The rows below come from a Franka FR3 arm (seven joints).
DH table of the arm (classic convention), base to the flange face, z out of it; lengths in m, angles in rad. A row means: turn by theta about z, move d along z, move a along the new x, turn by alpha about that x. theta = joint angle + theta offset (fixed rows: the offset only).
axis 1: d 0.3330, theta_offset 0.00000, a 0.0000, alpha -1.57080
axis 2: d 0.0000, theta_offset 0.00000, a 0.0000, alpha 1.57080
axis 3: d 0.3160, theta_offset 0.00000, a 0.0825, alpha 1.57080
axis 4: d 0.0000, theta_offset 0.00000, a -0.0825, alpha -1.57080
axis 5: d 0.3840, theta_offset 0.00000, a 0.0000, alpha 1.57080
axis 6: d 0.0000, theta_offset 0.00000, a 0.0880, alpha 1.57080
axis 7: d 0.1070, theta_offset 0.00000, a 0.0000, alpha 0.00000
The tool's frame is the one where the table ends.
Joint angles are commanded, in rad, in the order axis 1, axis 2, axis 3, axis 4, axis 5, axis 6, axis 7. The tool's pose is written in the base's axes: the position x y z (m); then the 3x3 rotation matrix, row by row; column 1 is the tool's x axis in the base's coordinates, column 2 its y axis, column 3 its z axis. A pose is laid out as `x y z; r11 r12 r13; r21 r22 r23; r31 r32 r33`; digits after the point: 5 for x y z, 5 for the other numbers.
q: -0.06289, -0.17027, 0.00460, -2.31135, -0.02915, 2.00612, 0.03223
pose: 0.46745 -0.02900 0.40270; 0.98795 -0.07446 -0.13570; -0.07778 -0.99678 -0.01931; -0.13383 0.02963 -0.99056
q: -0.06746, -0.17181, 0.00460, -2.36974, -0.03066, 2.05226, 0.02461
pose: 0.45715 -0.03043 0.38129; 0.98680 -0.06920 -0.14638; -0.07272 -0.99718 -0.01877; -0.14467 0.02917 -0.98905
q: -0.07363, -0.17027, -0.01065, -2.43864, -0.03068, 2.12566, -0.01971
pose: 0.44526 -0.03896 0.35655; 0.98863 -0.04488 -0.14352; -0.04712 -0.99881 -0.01226; -0.14280 0.01889 -0.98957
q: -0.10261, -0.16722, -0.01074, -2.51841, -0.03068, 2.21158, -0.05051
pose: 0.42907 -0.04979 0.32858; 0.98919 -0.04158 -0.14059; -0.04298 -0.99905 -0.00698; -0.14017 0.01294 -0.99004
